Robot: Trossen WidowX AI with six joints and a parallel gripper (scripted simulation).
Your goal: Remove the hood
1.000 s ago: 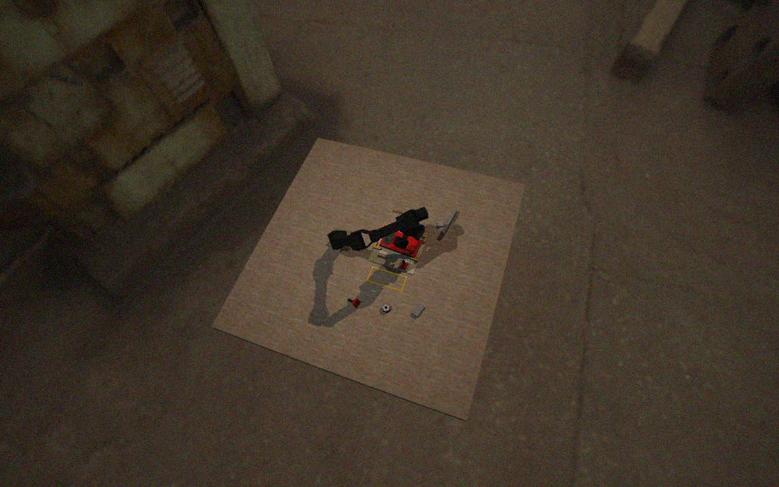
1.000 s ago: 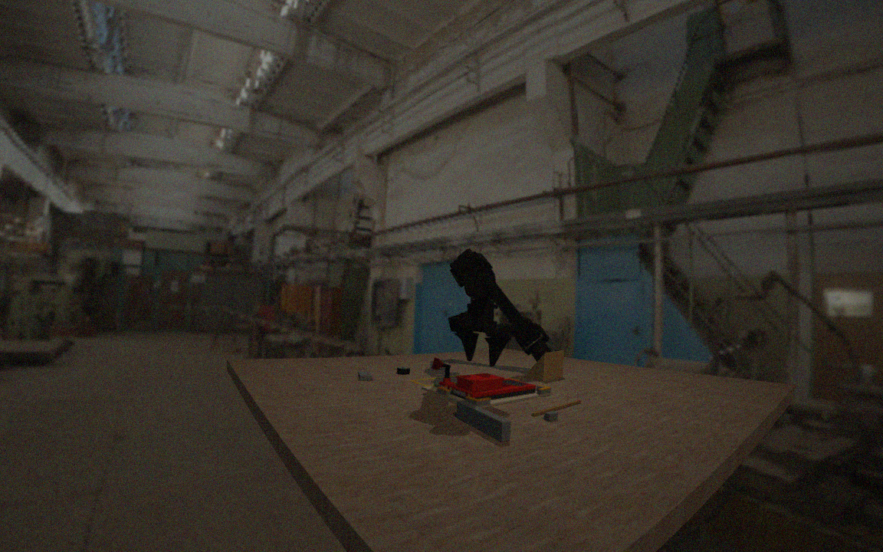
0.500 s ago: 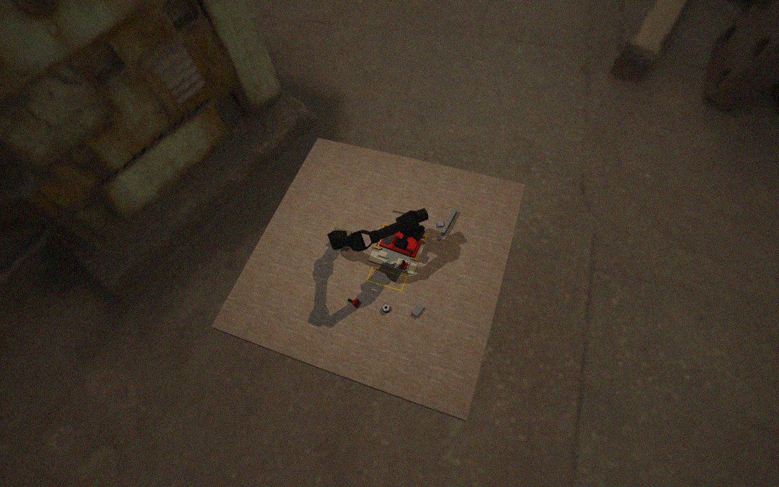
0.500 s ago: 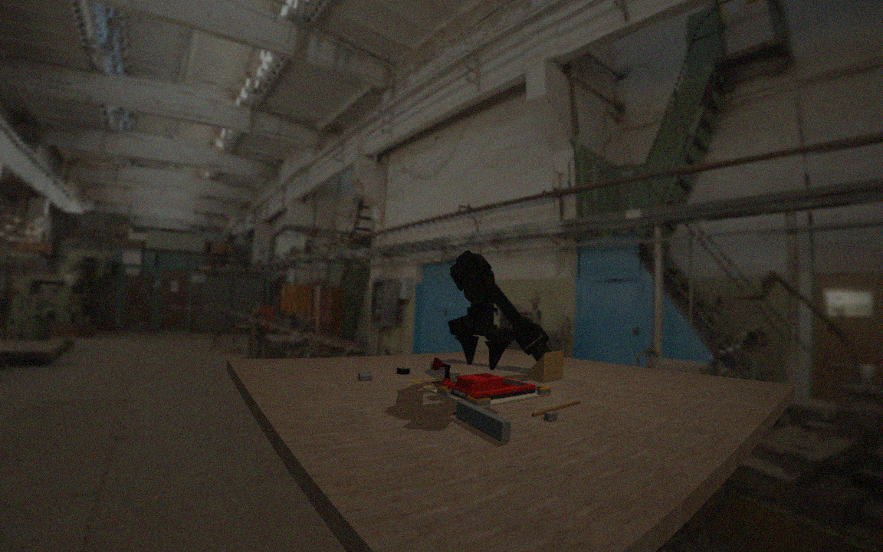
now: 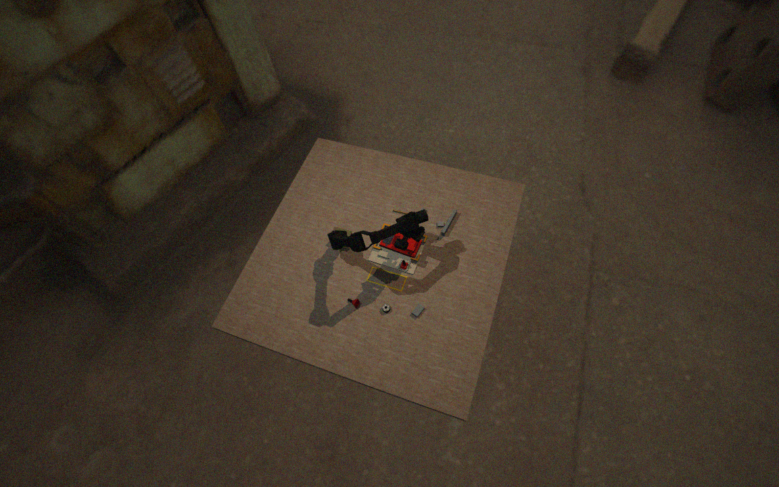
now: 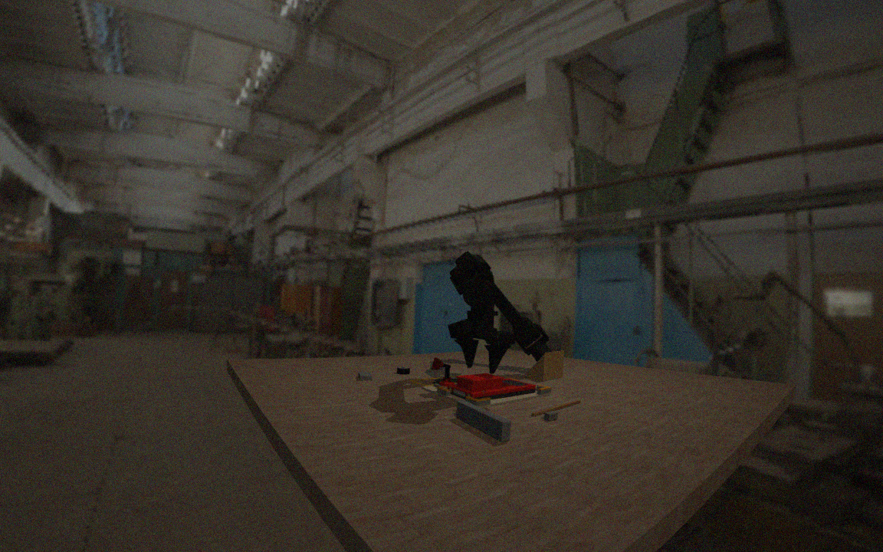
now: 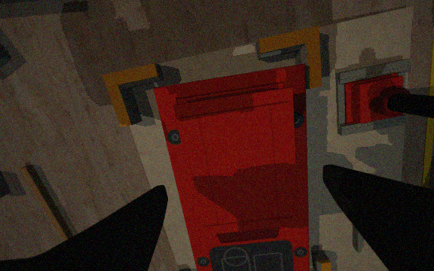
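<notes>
The hood is 3 cm below my gripper tip. Also, from my gripper tip: thin wooden stick: 3 cm behind, 20 cm to the left, 6 cm below; then grey block: 11 cm ahead, 34 cm to the right, 6 cm below; then grey bar: 19 cm ahead, 17 cm to the left, 5 cm below.
</notes>
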